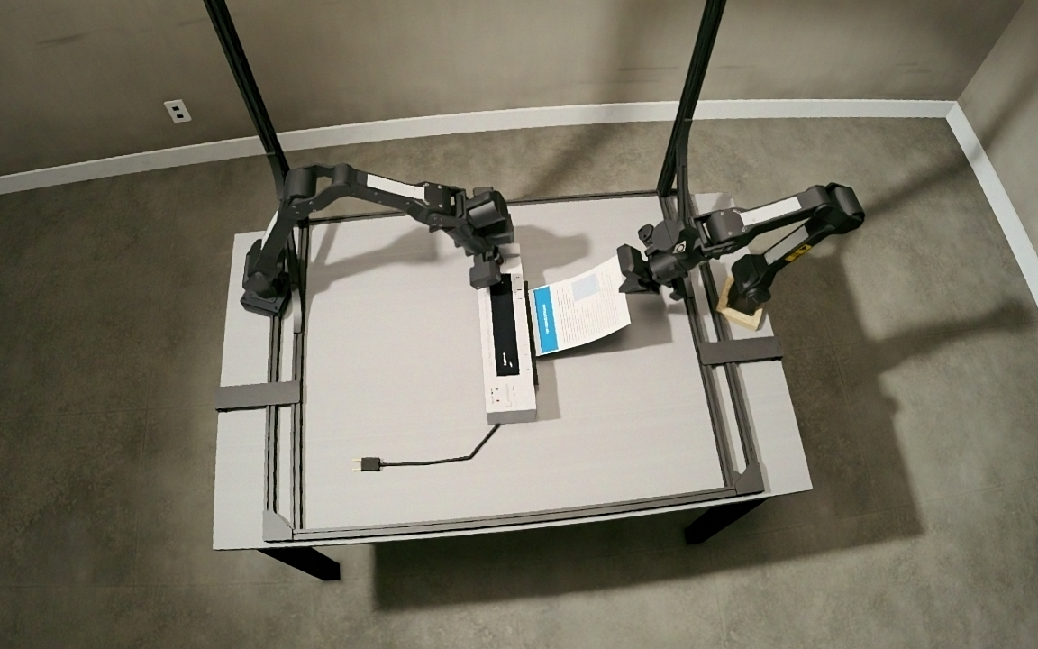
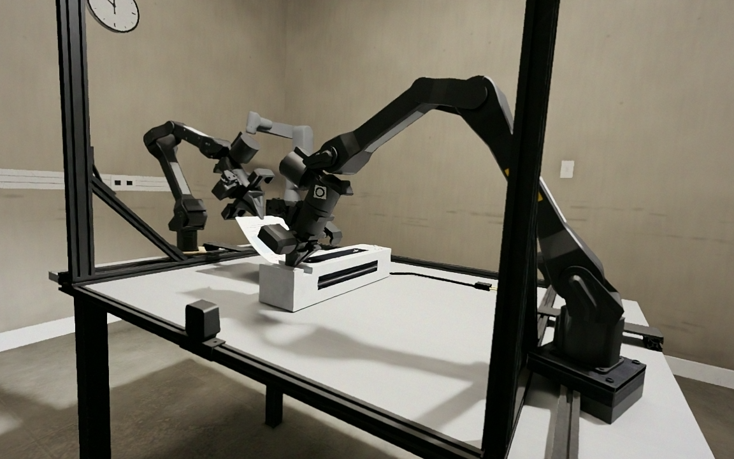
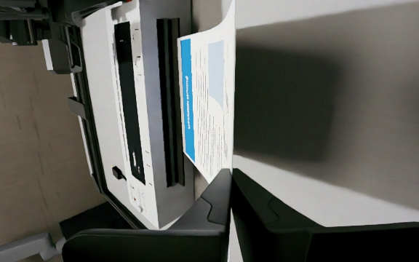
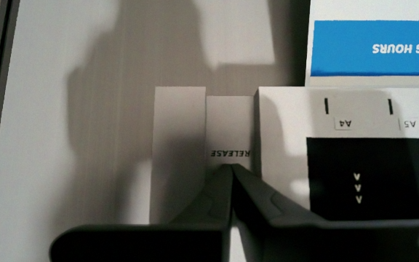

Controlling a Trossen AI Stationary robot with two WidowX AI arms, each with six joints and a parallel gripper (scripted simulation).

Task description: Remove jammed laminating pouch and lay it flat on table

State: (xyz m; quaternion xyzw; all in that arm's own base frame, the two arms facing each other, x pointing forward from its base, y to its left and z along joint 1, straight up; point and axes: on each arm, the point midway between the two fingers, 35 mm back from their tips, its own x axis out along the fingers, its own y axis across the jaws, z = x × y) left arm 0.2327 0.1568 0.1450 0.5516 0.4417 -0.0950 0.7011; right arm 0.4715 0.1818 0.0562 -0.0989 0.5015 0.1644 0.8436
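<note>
Right now my right hand is 4 cm above the red release key and 1 cm to the right of it. Also, from my right hand: plug: 43 cm ahead, 25 cm to the right, 9 cm below.
</note>
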